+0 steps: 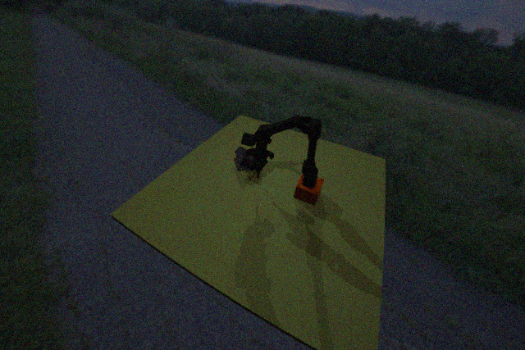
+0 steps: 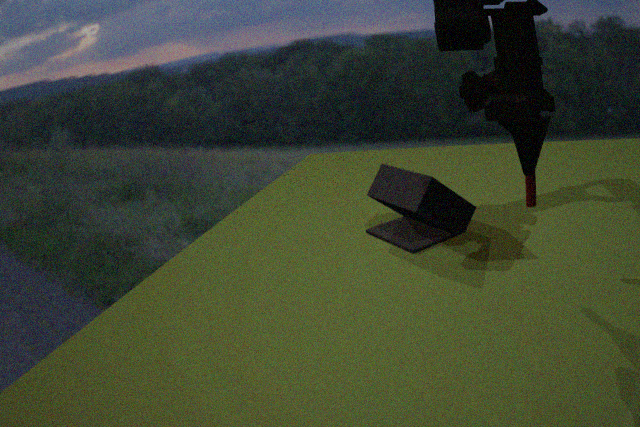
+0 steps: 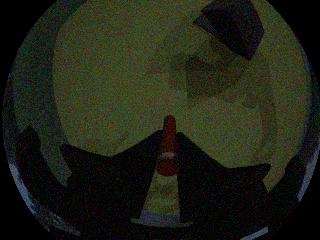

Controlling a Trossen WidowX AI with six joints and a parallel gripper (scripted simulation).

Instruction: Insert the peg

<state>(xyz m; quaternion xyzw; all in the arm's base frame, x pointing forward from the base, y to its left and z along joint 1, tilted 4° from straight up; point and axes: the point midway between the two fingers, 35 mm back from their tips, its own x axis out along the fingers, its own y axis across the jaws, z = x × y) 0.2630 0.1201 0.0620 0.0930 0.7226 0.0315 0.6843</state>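
My gripper tip is 19 cm short of the dark sloped panel, 13 cm to the left of it and 8 cm above it. Also, from my gripper tip: red peg 2 cm above.
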